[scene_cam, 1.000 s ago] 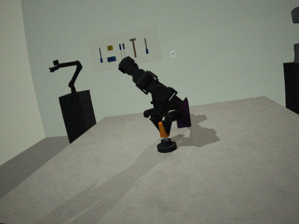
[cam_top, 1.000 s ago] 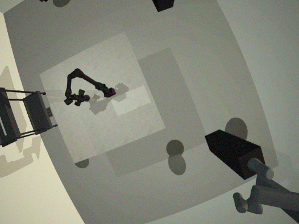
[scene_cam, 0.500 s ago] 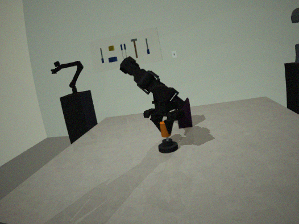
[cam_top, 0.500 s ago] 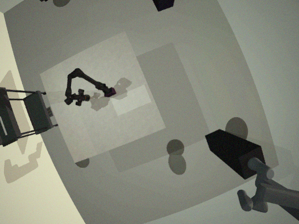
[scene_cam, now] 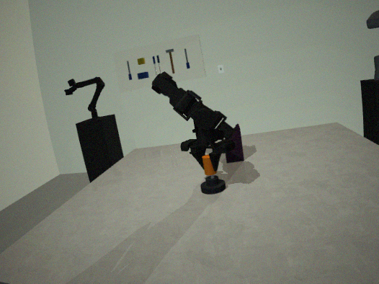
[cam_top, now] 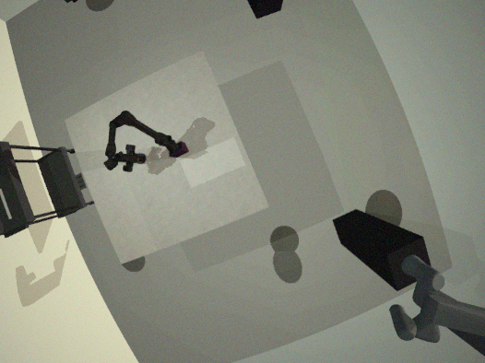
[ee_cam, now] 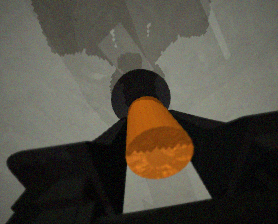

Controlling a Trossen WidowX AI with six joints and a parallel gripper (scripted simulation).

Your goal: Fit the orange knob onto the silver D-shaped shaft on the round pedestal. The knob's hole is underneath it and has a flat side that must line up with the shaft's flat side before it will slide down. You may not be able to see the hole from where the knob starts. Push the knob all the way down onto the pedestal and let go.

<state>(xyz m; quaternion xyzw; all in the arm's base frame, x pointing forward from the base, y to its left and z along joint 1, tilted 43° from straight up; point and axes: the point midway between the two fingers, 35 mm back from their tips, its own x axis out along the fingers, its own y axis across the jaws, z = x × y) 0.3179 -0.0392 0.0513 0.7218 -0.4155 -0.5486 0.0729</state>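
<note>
Now: gripper tip 3 cm below the orange knob. Also, from my gripper tip: round pedestal (4 cm below).
</note>
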